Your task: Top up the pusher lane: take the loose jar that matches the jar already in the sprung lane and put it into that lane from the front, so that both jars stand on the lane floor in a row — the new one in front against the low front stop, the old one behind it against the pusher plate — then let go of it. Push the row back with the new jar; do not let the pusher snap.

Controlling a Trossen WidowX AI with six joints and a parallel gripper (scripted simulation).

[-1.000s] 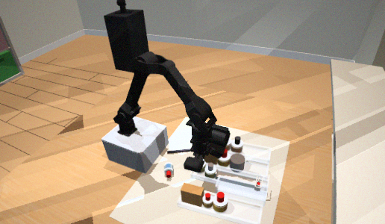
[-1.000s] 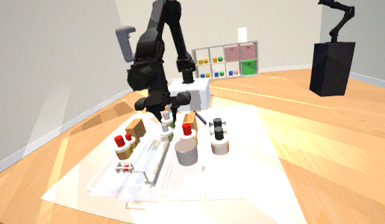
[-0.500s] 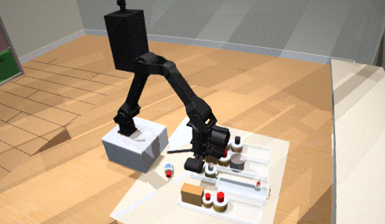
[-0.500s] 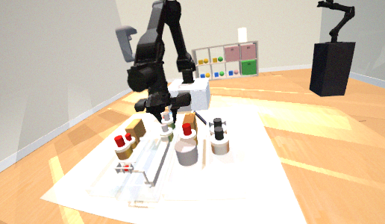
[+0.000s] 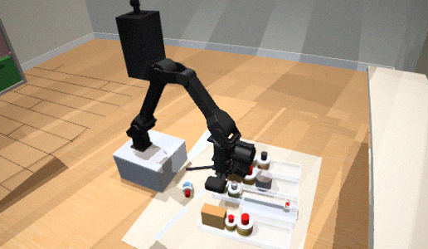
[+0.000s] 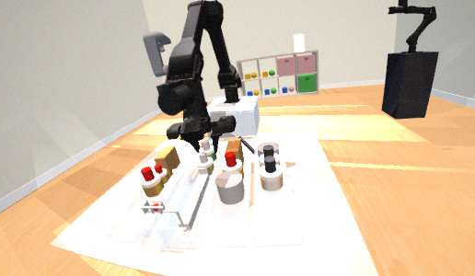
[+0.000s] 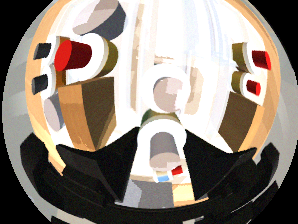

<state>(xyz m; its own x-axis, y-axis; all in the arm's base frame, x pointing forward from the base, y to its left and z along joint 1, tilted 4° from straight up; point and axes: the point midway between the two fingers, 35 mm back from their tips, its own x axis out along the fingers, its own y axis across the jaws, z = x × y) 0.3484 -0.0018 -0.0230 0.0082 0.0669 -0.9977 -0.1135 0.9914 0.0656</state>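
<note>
Now: gripper tip 130 mm past the thin black bar, 90 mm to the right of it and 40 mm above it. From my gripper tip the other things lie so: clear sprung lane (150 mm ahead, 10 mm to the right, 30 mm below); red mark (230 mm ahead, 10 mm to the right, 20 mm above).
</note>
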